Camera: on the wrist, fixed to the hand. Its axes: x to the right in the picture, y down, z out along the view.
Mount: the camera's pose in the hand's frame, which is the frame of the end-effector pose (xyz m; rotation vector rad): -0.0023 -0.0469 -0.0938 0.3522 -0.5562 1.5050
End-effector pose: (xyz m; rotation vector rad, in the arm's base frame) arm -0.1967 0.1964 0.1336 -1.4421 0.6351 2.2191
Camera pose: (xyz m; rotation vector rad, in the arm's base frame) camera -0.1005 0.1797 0.0951 -0.0826 -1.5658 -2.1065
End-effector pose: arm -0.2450 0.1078 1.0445 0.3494 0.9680 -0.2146
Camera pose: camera -0.3336 0.1005 0.9888 1.1683 -0.0604 0.8678
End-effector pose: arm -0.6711 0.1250 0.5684 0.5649 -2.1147 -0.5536
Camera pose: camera -0.5835 0.0718 0.5906 -1.1258 -2.4369 0.5962
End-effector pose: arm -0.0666 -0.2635 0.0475 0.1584 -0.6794 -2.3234
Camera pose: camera -0.0653 -0.2732 -0.0569 -0.6554 -0.9719 -0.7608
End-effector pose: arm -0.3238 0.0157 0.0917 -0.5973 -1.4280 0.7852
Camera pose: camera -0.2251 -0.0065 0.1195 -1.2243 -1.0604 2.4683
